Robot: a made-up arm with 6 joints. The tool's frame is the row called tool. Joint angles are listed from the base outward.
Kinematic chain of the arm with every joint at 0, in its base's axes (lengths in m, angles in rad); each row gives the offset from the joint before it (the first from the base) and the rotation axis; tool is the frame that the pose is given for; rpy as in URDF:
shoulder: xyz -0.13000 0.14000 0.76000 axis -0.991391 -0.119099 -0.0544
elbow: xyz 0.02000 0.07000 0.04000 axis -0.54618 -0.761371 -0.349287
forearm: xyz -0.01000 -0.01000 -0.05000 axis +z
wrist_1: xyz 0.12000 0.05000 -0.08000 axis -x
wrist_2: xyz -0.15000 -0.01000 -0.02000 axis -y
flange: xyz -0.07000 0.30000 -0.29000 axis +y
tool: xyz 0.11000 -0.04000 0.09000 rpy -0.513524 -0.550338 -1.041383
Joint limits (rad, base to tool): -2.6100..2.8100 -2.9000..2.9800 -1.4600..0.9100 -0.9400..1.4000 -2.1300..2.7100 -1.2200..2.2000
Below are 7 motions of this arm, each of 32 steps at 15 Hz.
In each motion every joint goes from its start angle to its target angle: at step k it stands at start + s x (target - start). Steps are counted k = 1, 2, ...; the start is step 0. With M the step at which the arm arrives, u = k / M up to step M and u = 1 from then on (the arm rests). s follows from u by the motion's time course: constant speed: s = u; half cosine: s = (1 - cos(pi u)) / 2; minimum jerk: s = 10 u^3 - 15 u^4 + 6 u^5.
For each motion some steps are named. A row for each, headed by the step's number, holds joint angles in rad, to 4 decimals.
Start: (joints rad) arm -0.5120 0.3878 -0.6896 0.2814 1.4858 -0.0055
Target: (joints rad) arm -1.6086 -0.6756 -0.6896 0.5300 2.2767 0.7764
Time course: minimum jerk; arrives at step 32
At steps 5, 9, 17, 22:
5: -0.5446 0.3561 -0.6896 0.2888 1.5093 0.0178
9: -0.6646 0.2398 -0.6896 0.3160 1.5959 0.1033
17: -1.1244 -0.2060 -0.6896 0.4202 1.9275 0.4311
22: -1.4112 -0.4842 -0.6896 0.4853 2.1343 0.6357

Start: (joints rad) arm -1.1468 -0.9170 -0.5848 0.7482 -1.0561 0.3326
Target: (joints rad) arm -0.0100 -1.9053 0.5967 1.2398 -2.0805 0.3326
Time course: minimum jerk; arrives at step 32
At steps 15, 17, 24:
15: -0.6448 -1.3534 -0.0631 0.9653 -1.5084 0.3326
17: -0.5120 -1.4689 0.0750 1.0227 -1.6282 0.3326
24: -0.1277 -1.8030 0.4744 1.1889 -1.9745 0.3326

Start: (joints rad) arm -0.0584 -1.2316 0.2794 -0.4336 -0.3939 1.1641
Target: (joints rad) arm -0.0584 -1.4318 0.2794 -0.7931 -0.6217 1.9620
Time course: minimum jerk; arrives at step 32
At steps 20, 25, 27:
20: -0.0584 -1.3767 0.2794 -0.6942 -0.5590 1.7424
25: -0.0584 -1.4171 0.2794 -0.7667 -0.6050 1.9035
27: -0.0584 -1.4258 0.2794 -0.7824 -0.6149 1.9383

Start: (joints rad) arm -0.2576 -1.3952 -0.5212 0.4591 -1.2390 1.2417
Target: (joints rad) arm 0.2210 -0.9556 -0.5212 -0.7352 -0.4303 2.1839
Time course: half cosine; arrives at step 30
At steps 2, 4, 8, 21, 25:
2: -0.2524 -1.3904 -0.5212 0.4461 -1.2302 1.2520
4: -0.2369 -1.3762 -0.5212 0.4075 -1.2040 1.2824
8: -0.1784 -1.3225 -0.5212 0.2615 -1.1052 1.3976
21: 0.1224 -1.0462 -0.5212 -0.4890 -0.5970 1.9897
25: 0.1889 -0.9850 -0.5212 -0.6552 -0.4845 2.1208

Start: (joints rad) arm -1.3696 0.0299 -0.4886 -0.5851 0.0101 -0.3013
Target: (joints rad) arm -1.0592 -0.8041 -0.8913 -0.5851 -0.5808 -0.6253
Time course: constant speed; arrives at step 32
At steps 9, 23, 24, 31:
9: -1.2823 -0.2047 -0.6019 -0.5851 -0.1561 -0.3924
23: -1.1465 -0.5695 -0.7780 -0.5851 -0.4146 -0.5342
24: -1.1368 -0.5956 -0.7906 -0.5851 -0.4331 -0.5443
31: -1.0689 -0.7780 -0.8787 -0.5851 -0.5623 -0.6152

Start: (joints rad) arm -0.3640 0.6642 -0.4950 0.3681 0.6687 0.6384
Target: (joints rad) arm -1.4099 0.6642 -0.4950 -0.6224 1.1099 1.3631
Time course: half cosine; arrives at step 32
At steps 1, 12, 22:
1: -0.3665 0.6642 -0.4950 0.3657 0.6698 0.6401
12: -0.6868 0.6642 -0.4950 0.0624 0.8049 0.8621
22: -1.1775 0.6642 -0.4950 -0.4023 1.0119 1.2021

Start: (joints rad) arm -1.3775 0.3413 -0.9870 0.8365 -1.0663 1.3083
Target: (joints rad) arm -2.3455 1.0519 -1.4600 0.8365 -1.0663 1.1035
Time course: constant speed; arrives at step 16
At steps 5, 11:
5: -1.6800 0.5634 -1.1348 0.8365 -1.0663 1.2443
11: -2.0430 0.8298 -1.3122 0.8365 -1.0663 1.1675

